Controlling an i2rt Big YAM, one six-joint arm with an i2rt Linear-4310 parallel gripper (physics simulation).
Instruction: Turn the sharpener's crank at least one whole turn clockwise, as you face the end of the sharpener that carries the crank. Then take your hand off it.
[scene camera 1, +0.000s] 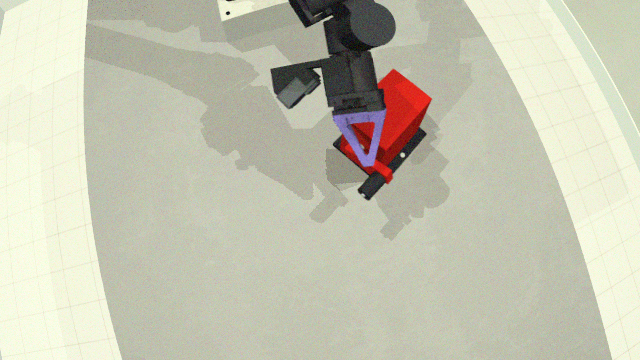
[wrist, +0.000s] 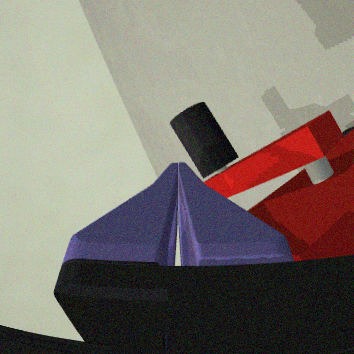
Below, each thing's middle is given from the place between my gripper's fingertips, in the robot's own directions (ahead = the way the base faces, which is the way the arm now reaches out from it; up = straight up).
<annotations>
My hand is 70 mm past the red sharpener (scene camera 1: 406, 104), 50 mm to the right of it and 60 mm above it.
</annotations>
